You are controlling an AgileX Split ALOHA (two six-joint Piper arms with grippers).
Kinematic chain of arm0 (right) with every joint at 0, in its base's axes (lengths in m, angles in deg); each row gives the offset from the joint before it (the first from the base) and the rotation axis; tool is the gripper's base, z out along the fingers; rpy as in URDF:
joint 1: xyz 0 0 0.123 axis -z
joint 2: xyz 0 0 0 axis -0.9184 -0.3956 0
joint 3: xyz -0.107 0.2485 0.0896 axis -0.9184 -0.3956 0
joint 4: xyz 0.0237 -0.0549 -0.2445 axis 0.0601 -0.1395 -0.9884
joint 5: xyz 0 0 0 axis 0.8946 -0.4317 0.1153
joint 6: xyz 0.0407 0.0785 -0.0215 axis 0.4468 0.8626 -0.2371
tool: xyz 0 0 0 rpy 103.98 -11.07 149.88
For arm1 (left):
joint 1: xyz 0 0 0.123 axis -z
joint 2: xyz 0 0 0 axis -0.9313 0.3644 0
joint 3: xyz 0.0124 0.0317 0.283 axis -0.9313 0.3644 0
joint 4: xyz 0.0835 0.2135 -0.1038 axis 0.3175 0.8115 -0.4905
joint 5: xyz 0 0 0 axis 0.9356 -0.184 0.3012
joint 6: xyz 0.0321 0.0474 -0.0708 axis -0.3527 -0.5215 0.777
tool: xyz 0 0 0 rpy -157.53 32.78 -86.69
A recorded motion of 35 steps. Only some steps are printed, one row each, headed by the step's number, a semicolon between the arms.
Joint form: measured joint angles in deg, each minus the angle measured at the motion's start. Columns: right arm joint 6, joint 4, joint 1, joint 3, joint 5, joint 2; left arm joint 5, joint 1, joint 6, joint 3, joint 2, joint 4.
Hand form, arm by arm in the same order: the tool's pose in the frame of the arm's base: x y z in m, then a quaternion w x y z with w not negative. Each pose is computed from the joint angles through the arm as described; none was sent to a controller.
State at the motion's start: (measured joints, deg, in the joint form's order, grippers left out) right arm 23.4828 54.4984 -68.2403 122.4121 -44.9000 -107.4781; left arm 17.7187 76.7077 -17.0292 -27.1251 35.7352 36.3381
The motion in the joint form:
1: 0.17 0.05 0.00 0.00 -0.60 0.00; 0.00 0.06 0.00 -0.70 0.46 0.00
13: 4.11 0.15 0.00 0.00 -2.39 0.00; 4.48 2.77 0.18 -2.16 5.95 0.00
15: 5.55 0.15 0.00 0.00 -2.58 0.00; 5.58 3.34 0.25 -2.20 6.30 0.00
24: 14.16 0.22 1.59 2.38 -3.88 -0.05; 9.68 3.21 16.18 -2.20 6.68 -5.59
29: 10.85 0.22 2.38 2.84 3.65 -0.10; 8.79 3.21 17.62 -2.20 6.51 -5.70
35: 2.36 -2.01 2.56 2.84 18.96 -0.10; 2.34 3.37 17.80 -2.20 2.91 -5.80
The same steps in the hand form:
1: 0.3273 0.0614 0.0715 0.09317 0.36167 0.84206 0.38916; 0.4680 -0.0642 0.1326 0.38508 0.30195 0.86732 0.09106
13: 0.3276 0.0591 0.0698 0.08492 0.39631 0.83196 0.37891; 0.4731 -0.0899 0.0988 0.39114 0.32528 0.85790 0.07217
15: 0.3276 0.0589 0.0696 0.08070 0.40729 0.82724 0.37852; 0.4732 -0.0953 0.0973 0.39784 0.32910 0.85365 0.06859
24: 0.3410 0.0481 0.0751 0.07785 0.47590 0.78783 0.38311; 0.4771 -0.0963 0.0989 0.43242 0.16324 0.88668 -0.01314
29: 0.3428 0.0526 0.0837 0.07084 0.43245 0.78575 0.43654; 0.4764 -0.0959 0.0993 0.42670 0.15109 0.89151 -0.01747
35: 0.3362 0.0680 0.1004 0.05631 0.30724 0.78633 0.53303; 0.4708 -0.0942 0.1220 0.40519 0.14760 0.90219 -0.00917

